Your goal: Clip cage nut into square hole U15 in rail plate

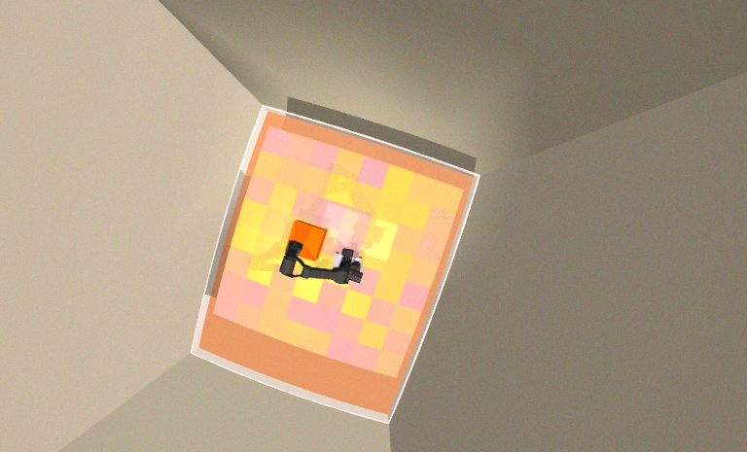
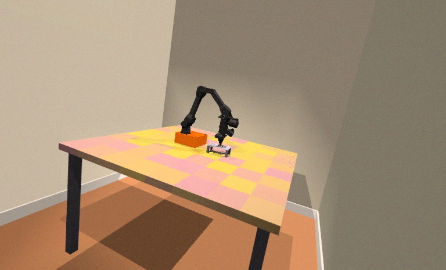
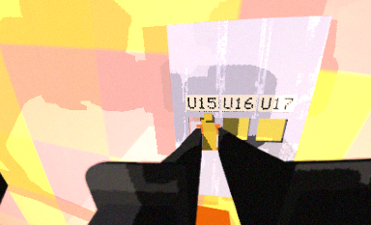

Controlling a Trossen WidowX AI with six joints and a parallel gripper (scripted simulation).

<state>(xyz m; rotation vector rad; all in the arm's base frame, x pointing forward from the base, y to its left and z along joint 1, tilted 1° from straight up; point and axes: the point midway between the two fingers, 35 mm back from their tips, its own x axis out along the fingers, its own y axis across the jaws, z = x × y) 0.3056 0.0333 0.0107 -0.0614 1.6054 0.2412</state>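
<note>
My gripper tip is now 10 mm above the cage nut.
</note>
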